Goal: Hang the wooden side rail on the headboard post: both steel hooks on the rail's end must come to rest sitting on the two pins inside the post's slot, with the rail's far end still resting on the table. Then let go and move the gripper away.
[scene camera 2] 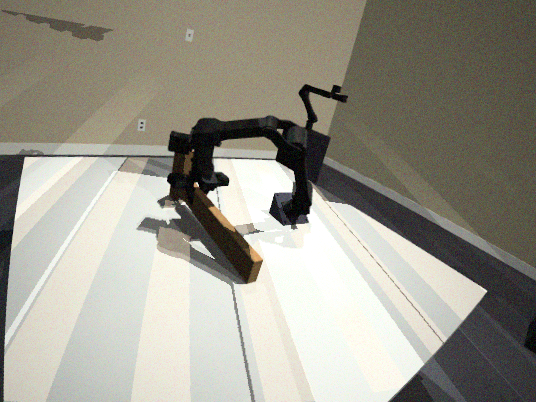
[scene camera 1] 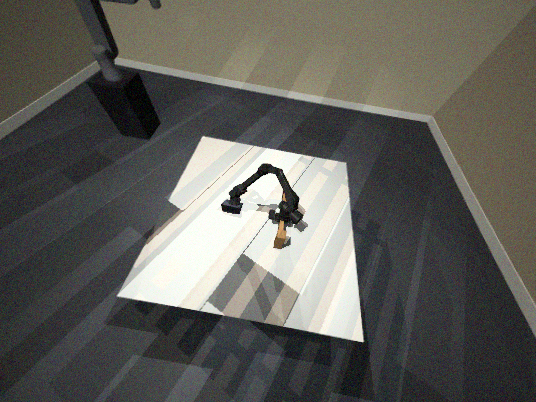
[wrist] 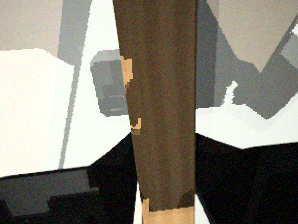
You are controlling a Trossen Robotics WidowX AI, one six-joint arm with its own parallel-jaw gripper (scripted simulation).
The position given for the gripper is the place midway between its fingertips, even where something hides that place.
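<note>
A wooden side rail (scene camera 2: 247, 262) is part of the scene, and the wrist view takes in the rail (wrist: 158, 53) too. The gripper (scene camera 2: 195, 204) is visible along with it, and the wrist view shows the gripper (wrist: 155, 131) as well.
</note>
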